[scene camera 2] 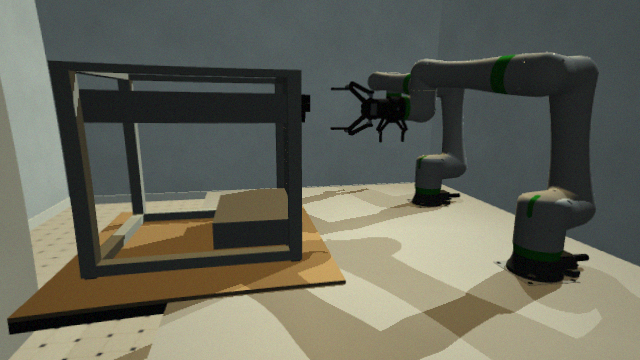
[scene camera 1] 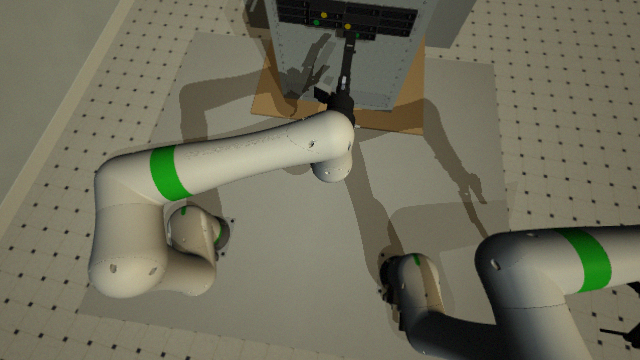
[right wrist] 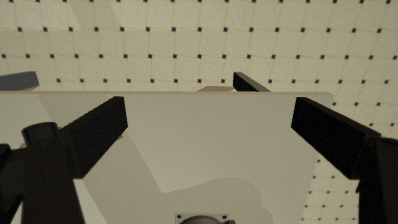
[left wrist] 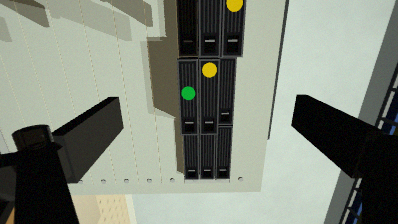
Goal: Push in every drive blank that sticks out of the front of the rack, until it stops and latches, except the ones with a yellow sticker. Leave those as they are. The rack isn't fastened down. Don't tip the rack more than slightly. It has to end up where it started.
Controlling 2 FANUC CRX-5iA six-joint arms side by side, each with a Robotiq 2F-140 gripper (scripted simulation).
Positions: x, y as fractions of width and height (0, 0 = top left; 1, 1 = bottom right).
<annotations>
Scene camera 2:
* my left gripper: 0.52, 0.30
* grey rack: 0.40, 0.60
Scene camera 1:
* my left gripper: 0.55, 0.15
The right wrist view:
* my right gripper: 0.53, 0.50
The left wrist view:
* my left gripper: 0.52, 0.50
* grey rack: 0.16, 0.29
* green-stickered blank: 0.47, 0.30
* yellow-stickered blank: 0.52, 0.31
</annotations>
